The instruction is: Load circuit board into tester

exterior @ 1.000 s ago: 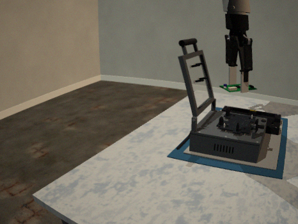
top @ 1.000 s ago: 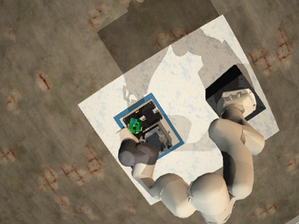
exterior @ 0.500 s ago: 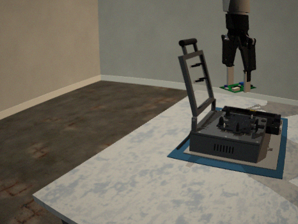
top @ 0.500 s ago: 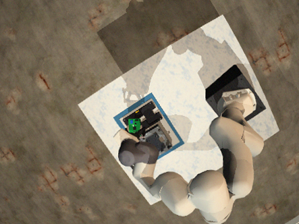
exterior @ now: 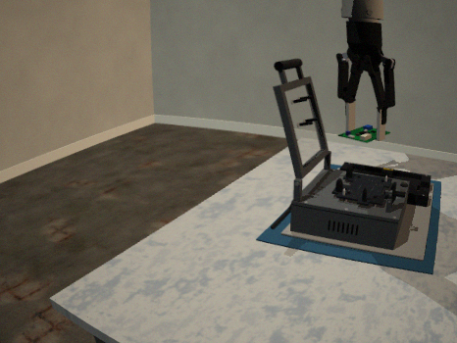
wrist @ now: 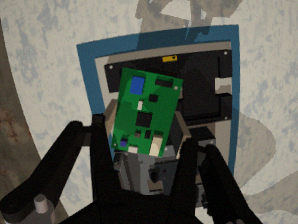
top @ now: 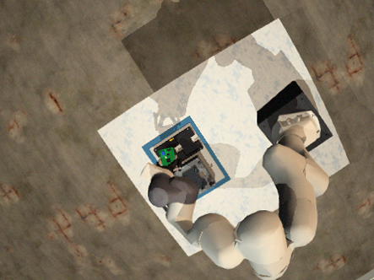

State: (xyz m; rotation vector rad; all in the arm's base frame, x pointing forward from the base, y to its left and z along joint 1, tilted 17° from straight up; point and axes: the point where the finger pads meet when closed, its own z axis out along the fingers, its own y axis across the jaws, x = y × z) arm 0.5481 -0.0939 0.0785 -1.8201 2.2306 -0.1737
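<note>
My gripper is now 20 mm above the green circuit board. The rest, counted from my hand: tester nest (170 mm to the left, 70 mm below, 60 mm behind); then tester lid (180 mm to the left, 60 mm ahead, 40 mm above).
</note>
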